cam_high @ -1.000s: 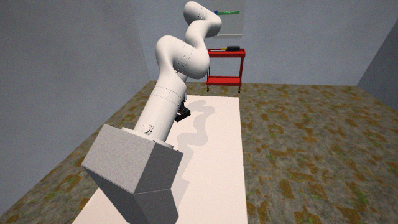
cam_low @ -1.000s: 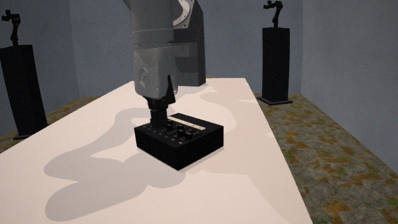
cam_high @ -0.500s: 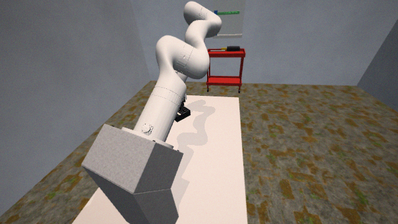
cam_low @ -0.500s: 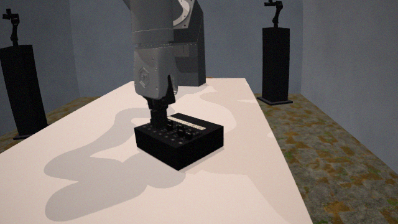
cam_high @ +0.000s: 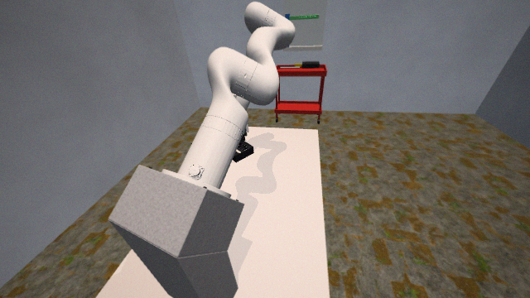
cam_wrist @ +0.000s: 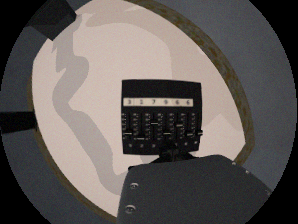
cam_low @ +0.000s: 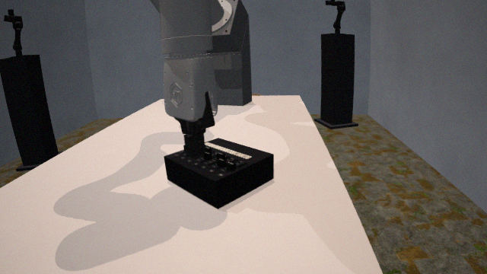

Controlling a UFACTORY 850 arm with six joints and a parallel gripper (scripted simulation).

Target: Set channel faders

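The fader cap lies 70 mm behind my hand, 30 mm below it and 10 mm to the right of it.
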